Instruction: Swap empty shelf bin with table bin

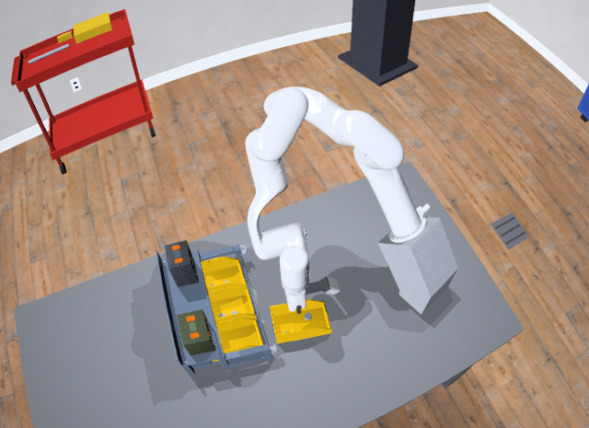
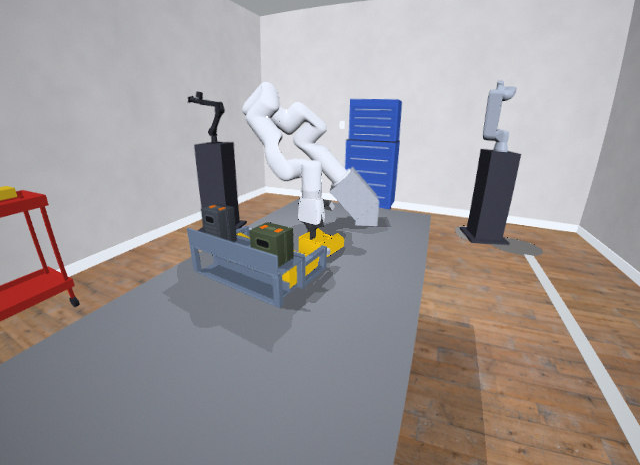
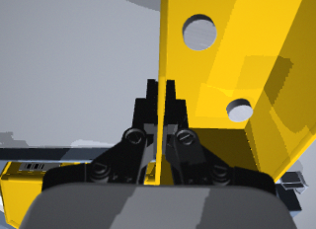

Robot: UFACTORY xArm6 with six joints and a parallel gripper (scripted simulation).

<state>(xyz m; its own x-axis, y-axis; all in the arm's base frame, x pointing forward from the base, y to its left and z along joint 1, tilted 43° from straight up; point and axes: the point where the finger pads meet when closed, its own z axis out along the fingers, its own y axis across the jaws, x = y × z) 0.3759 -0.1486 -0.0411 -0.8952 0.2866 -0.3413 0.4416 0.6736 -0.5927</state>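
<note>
My gripper is now 90 mm to the left of the shelf lip, 90 mm short of it and 50 mm above it. From my hand the other things lie so: olive box: 310 mm ahead, 90 mm above, 60 mm to the right; dark grey box: 270 mm to the right, 220 mm ahead, 100 mm above.
</note>
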